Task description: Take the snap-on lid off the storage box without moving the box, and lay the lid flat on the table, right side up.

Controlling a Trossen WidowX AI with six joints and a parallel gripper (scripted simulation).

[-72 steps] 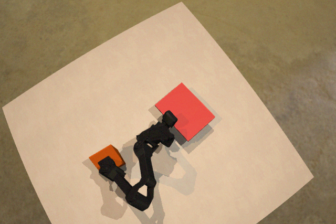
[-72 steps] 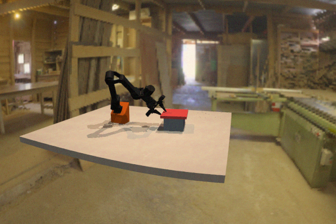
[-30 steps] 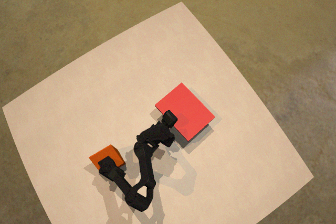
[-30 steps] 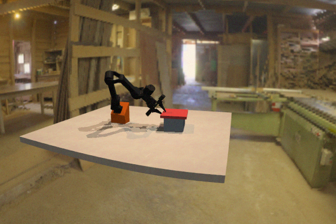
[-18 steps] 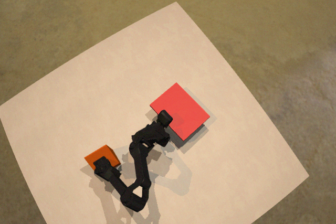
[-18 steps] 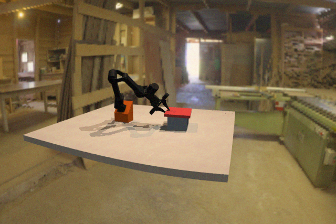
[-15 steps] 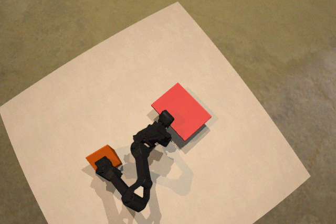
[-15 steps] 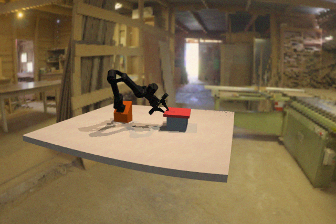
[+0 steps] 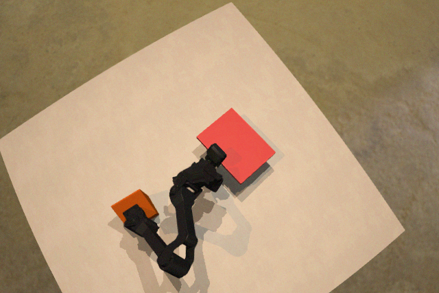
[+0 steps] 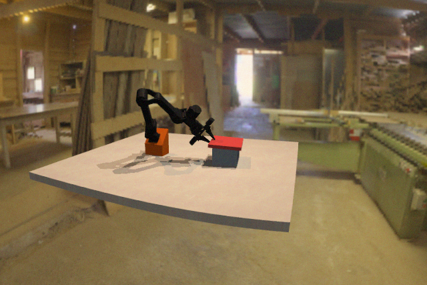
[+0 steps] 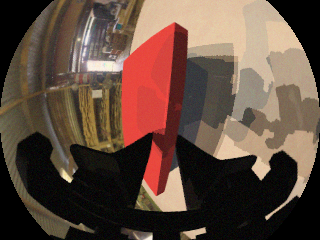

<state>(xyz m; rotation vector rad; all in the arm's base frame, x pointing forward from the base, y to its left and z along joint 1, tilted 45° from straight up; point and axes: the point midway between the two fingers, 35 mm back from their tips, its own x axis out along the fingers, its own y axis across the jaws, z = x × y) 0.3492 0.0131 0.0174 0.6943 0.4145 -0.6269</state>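
The red lid lies 70 mm ahead of my gripper tip and 10 mm to the left of it. Round my gripper tip: storage box: 70 mm ahead, 50 mm below, 10 mm to the left.
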